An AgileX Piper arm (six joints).
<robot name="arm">
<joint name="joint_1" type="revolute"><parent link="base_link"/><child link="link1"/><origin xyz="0 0 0.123"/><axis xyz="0 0 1"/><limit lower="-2.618" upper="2.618"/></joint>
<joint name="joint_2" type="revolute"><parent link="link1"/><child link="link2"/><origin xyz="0 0 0" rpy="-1.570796 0 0"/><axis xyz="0 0 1"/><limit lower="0" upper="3.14"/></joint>
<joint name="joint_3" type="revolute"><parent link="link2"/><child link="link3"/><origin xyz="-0.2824 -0.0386 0"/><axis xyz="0 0 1"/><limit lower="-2.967" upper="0"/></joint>
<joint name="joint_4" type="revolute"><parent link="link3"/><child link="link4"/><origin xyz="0.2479 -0.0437 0" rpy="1.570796 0 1.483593"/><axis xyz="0 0 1"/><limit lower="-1.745" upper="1.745"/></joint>
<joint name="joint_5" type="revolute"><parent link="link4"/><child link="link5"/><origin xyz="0 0 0" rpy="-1.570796 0 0"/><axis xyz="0 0 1"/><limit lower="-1.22" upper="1.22"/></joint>
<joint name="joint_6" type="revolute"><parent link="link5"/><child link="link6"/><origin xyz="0 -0.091 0" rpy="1.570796 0 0"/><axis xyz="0 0 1"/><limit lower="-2.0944" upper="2.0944"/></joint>
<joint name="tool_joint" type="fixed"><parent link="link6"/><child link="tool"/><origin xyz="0 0 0"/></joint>
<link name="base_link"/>
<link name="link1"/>
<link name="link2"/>
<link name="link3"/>
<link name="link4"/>
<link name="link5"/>
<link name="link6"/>
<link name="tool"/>
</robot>
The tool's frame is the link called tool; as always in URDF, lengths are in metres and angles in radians.
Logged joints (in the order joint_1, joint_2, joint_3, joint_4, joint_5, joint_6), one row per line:
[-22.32, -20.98, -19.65, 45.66, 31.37, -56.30]
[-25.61, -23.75, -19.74, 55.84, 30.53, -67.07]
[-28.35, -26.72, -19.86, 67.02, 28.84, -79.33]
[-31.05, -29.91, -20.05, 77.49, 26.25, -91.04]
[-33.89, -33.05, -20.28, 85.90, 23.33, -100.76]
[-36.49, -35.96, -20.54, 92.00, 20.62, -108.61]
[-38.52, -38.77, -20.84, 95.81, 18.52, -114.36]
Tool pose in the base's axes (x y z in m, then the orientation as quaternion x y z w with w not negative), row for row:
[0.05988, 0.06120, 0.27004, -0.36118, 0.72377, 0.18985, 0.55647]
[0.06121, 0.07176, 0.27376, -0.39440, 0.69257, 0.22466, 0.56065]
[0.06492, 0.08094, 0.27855, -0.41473, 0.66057, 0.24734, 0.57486]
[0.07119, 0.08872, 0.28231, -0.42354, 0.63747, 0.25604, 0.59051]
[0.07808, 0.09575, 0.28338, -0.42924, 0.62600, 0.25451, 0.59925]
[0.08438, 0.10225, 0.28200, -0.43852, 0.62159, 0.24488, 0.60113]
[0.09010, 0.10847, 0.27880, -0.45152, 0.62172, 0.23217, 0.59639]
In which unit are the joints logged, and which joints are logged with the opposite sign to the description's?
The joints are logged in degrees. Opposite sign: joint_1, joint_2.
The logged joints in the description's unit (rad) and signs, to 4 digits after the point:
[0.3896, 0.3662, -0.3430, 0.7969, 0.5475, -0.9826]
[0.4470, 0.4145, -0.3445, 0.9746, 0.5328, -1.1706]
[0.4948, 0.4664, -0.3466, 1.1697, 0.5034, -1.3846]
[0.5419, 0.5220, -0.3499, 1.3525, 0.4581, -1.5889]
[0.5915, 0.5768, -0.3540, 1.4992, 0.4072, -1.7586]
[0.6369, 0.6276, -0.3585, 1.6057, 0.3599, -1.8956]
[0.6723, 0.6767, -0.3637, 1.6722, 0.3232, -1.9960]

